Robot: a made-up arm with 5 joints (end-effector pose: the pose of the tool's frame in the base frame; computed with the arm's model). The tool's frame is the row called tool.
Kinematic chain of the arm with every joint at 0, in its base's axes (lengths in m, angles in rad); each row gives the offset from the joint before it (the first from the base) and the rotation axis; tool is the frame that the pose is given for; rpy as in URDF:
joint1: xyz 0.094 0 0.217 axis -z
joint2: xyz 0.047 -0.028 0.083 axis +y
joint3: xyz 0.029 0 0.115 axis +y
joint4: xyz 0.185 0 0.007 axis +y
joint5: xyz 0.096 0.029 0 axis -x
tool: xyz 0 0 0 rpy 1.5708 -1.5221 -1.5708
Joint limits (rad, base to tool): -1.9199..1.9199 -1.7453..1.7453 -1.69..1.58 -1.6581..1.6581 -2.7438..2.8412
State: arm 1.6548 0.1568 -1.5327 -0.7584 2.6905
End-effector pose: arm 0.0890 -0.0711 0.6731 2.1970 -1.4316 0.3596
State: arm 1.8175 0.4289 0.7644 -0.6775 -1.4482
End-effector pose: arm 0.0267 -0.2712 0.1758 0.2411 1.4911 2.5831
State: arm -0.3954 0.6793 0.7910 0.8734 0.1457
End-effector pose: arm 0.1862 0.0396 0.1192 -0.1160 0.7718 0.4674
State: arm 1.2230 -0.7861 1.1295 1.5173 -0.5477
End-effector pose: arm 0.1410 -0.1268 0.2541 0.1029 0.3176 -1.8051
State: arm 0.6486 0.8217 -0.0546 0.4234 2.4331
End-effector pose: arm 0.3533 -0.1953 0.1446 -0.4314 -0.0234 1.7125
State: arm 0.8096 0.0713 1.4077 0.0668 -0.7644
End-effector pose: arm 0.1709 -0.0793 0.1331 0.0000 -0.0280 -1.6226
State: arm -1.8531 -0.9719 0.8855 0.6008 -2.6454
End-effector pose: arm 0.0274 0.2260 0.3645 0.8284 0.7017 -0.7595
